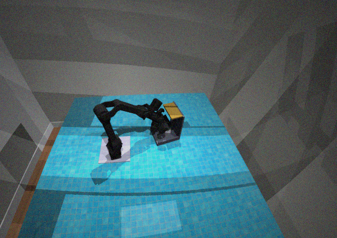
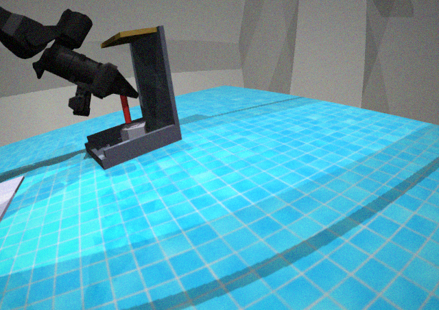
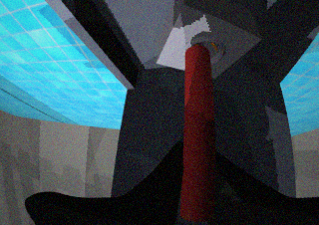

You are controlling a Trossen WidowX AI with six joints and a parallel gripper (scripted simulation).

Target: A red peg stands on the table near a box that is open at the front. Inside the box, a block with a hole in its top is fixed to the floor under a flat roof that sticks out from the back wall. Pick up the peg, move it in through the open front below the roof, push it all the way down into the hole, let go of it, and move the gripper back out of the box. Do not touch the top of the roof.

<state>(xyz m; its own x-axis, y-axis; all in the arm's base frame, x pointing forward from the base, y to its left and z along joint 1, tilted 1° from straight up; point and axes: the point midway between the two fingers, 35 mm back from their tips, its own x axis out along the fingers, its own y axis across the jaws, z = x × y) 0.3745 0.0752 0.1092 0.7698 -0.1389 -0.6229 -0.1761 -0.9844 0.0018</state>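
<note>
My gripper tip is now 40 mm short of the box back wall, 10 mm to the right of it and 20 mm below it. Round my gripper tip: red peg: 30 mm behind, 10 mm to the left, 10 mm below; then box floor: 40 mm behind, 10 mm to the left, 90 mm below; then yellow-topped roof: 10 mm to the left, 130 mm above.
</note>
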